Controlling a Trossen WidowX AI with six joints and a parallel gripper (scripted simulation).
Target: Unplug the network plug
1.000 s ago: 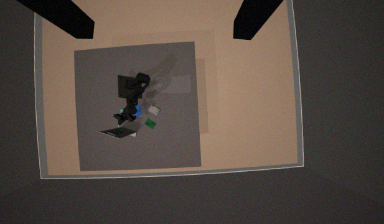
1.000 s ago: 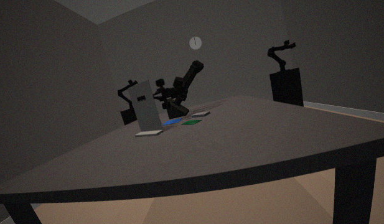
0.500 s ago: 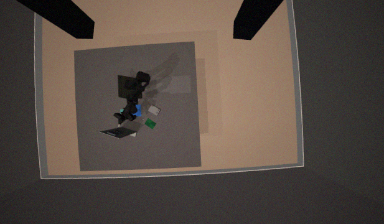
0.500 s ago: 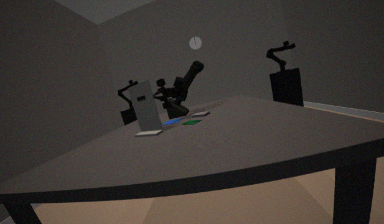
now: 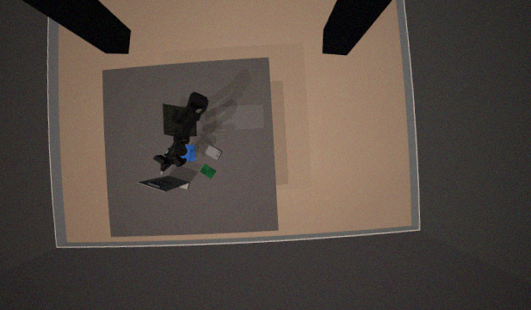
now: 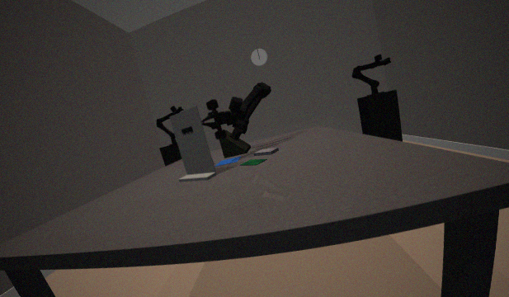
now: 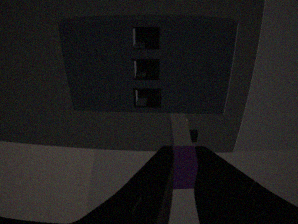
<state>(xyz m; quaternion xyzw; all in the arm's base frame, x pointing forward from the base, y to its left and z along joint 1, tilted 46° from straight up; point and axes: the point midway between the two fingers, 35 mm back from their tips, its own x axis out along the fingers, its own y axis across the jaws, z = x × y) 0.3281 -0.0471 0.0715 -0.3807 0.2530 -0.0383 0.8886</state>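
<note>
Right now the grey panel is 9 cm ahead of my gripper tip, 2 cm to the right of it and 9 cm below it. Also, from my gripper tip: purple plug (1 cm ahead).
</note>
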